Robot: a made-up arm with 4 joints.
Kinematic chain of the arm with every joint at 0, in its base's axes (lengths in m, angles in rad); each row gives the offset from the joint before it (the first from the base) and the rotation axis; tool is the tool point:
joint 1: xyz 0 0 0.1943 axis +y
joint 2: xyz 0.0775 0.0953 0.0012 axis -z
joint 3: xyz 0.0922 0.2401 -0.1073 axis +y
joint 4: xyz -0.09 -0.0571 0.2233 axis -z
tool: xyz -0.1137 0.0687 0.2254
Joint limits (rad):
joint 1: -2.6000..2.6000
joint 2: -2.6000..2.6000
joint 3: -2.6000..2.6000
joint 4: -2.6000..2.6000
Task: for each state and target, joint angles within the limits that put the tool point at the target. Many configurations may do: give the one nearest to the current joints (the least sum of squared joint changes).
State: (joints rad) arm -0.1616 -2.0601 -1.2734 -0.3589
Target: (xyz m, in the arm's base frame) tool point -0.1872 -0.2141 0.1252
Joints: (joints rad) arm -0.4670 -1.1942 -0.8599 -0.8520
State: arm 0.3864 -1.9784 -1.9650 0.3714
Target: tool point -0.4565 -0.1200 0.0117
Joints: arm 0.6372 -1.4052 -1.9422 0.4693
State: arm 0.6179 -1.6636 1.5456 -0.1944
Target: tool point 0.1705 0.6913 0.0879
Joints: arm 0.7498 -1.0207 1.7338 -0.3429
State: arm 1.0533 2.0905 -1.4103 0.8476
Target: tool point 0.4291 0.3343 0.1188
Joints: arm 0.5805 1.6430 -0.8231 1.4411
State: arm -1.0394 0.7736 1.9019 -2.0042
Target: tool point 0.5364 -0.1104 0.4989
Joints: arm -0.8826 0.4850 2.0380 -2.0552
